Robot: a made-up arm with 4 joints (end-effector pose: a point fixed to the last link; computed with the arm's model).
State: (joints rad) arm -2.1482 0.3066 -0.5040 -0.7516
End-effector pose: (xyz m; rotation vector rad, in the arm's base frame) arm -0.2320 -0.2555 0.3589 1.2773 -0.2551 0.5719
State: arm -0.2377 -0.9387 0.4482 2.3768
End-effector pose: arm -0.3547 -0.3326 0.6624 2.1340 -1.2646 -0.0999
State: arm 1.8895 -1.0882 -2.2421 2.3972
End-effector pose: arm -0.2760 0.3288 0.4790 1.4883 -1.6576 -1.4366
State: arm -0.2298 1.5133 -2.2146 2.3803
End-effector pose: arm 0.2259 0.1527 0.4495 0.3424 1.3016 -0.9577
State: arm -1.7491 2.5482 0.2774 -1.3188
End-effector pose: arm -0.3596 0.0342 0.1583 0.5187 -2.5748 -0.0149
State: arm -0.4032 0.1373 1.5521 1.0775
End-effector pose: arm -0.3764 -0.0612 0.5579 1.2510 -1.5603 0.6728
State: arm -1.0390 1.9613 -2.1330 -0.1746
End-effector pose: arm -0.4931 -0.3849 0.2596 -1.2975 0.4057 1.4390
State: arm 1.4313 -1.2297 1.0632 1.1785
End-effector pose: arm -0.0753 0.5569 0.0404 -0.8567 -1.3309 0.6080
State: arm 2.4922 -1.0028 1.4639 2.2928
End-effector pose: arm -0.4286 0.2789 -0.0843 -0.8853 0.4275 1.5215
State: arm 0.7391 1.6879 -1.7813 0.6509
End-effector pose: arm -0.4280 0.4000 0.2152 -1.5207 1.7719 0.0764
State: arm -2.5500 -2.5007 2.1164 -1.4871
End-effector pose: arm -0.4029 -0.0251 -0.4892 -1.5010 1.2732 -0.1086
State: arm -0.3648 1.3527 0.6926 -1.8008
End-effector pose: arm 0.0083 0.2967 0.3316 -0.7208 -1.4393 0.0944
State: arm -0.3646 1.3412 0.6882 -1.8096
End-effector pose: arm 0.0153 0.2936 0.3293 -0.7384 -1.4320 0.0851
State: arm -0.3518 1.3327 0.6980 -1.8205
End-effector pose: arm 0.0231 0.2950 0.3287 -0.7561 -1.4294 0.0733
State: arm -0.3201 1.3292 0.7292 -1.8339
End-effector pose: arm 0.0317 0.3034 0.3304 -0.7731 -1.4345 0.0581
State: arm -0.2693 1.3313 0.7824 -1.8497
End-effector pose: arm 0.0406 0.3193 0.3343 -0.7881 -1.4478 0.0400
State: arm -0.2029 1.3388 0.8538 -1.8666
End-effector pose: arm 0.0488 0.3418 0.3391 -0.7990 -1.4679 0.0210
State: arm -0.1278 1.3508 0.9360 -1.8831
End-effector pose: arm 0.0549 0.3687 0.3434 -0.8040 -1.4917 0.0037
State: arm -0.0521 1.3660 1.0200 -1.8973
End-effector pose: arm 0.0578 0.3970 0.3462 -0.8020 -1.5159 -0.0094
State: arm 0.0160 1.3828 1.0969 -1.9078
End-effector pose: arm 0.0574 0.4236 0.3473 -0.7935 -1.5371 -0.0169
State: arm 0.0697 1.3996 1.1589 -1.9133
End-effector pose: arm 0.0538 0.4456 0.3472 -0.7797 -1.5533 -0.0182
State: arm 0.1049 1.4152 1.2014 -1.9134
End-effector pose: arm 0.0477 0.4614 0.3470 -0.7624 -1.5640 -0.0138
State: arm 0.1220 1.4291 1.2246 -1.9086
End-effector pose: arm 0.0400 0.4710 0.3473 -0.7431 -1.5700 -0.0049
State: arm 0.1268 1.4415 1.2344 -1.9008
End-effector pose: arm 0.0314 0.4762 0.3482 -0.7234 -1.5730 0.0067
